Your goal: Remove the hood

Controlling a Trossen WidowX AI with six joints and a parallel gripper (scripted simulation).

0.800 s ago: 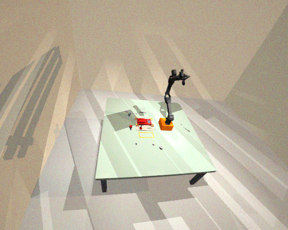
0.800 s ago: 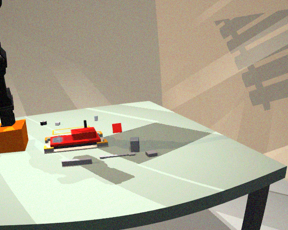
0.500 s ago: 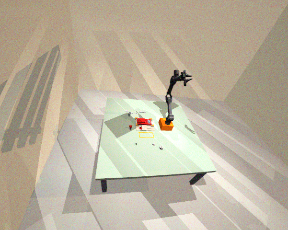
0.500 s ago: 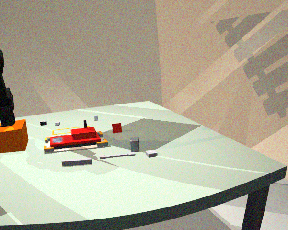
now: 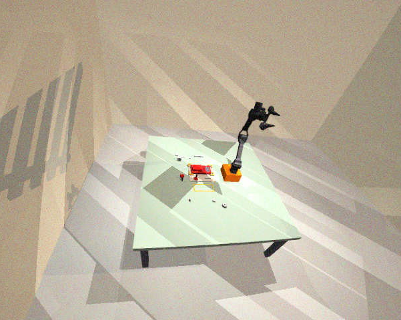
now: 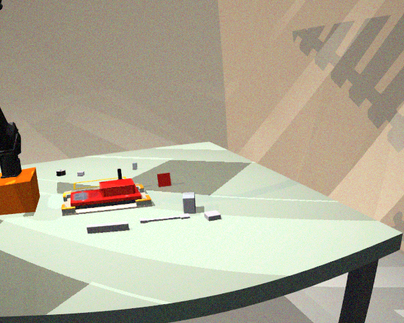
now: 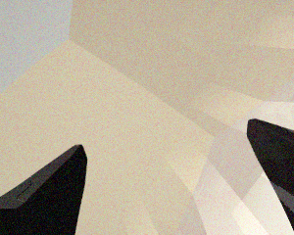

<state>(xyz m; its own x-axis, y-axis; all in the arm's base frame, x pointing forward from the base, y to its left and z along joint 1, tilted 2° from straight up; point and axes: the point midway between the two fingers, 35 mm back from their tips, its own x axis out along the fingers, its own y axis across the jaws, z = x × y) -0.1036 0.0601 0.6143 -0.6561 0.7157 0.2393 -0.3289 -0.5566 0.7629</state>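
My gripper tip is 49 cm short of the red hood, 10 cm to the left of it and 67 cm above it.
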